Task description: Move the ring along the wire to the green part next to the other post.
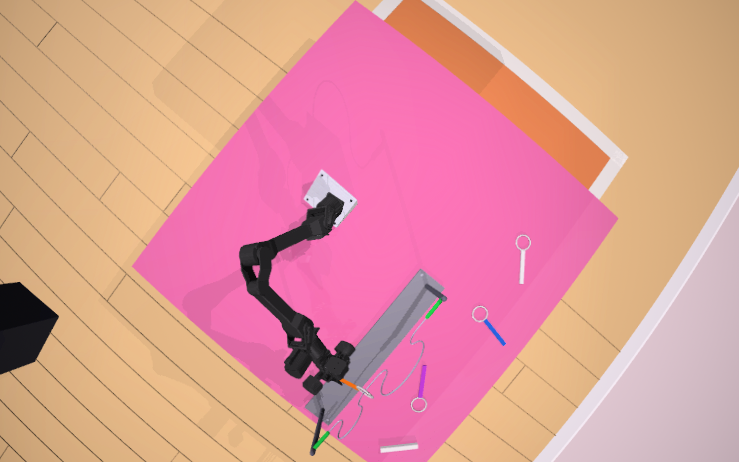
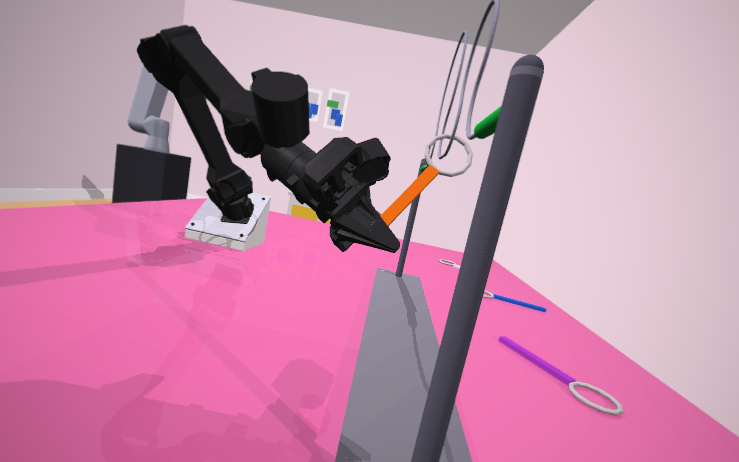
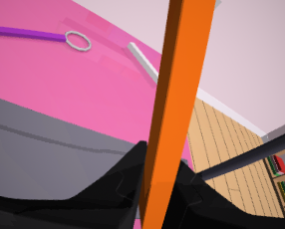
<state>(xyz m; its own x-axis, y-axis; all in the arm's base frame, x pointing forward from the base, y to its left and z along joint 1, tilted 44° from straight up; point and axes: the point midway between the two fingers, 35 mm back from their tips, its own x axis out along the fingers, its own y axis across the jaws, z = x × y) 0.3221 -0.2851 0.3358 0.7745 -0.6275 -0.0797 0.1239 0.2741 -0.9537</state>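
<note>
Right now the orange-handled ring is 80 mm above my gripper tip, 40 mm to the left of it and 20 mm ahead of it. The rest, counted from my gripper tip: purple-handled ring (280 mm ahead, 150 mm below, 70 mm to the left); then white bar (330 mm ahead, 140 mm to the right, 140 mm below).
</note>
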